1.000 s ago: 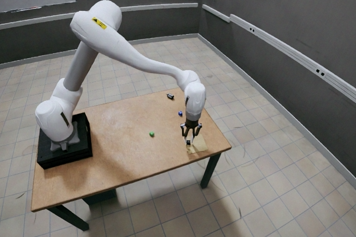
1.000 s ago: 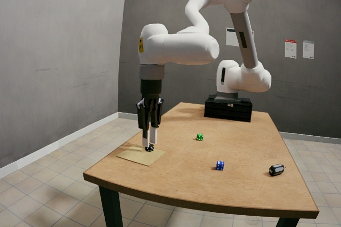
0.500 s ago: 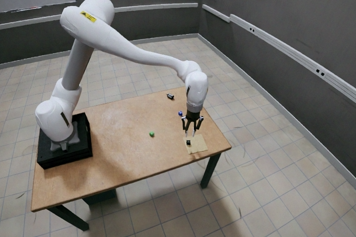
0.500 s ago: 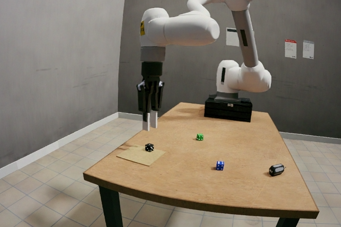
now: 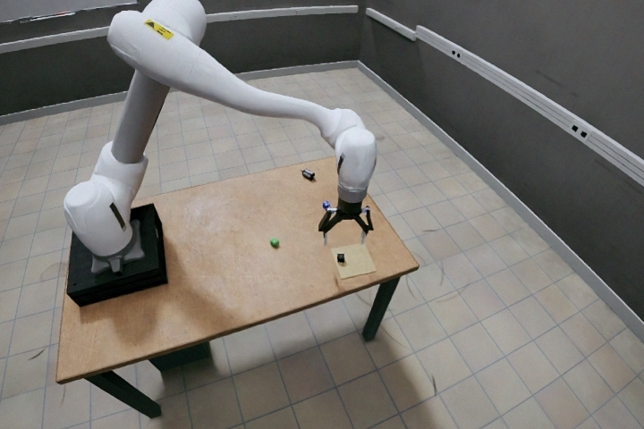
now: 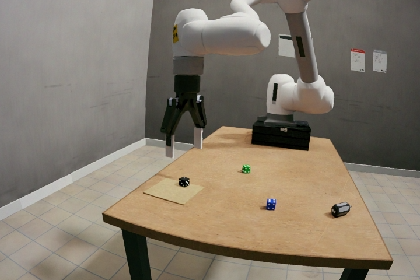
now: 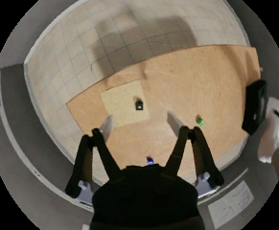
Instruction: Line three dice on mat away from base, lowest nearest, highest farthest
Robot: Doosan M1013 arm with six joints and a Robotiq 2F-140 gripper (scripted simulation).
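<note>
Now: the green die 200 mm behind my hand, 170 mm to the left of it and 120 mm below it. Also, from my hand: tan mat 40 mm ahead, 20 mm to the right, 130 mm below; blue die 80 mm ahead, 280 mm to the left, 120 mm below; black die 110 mm below.
</note>
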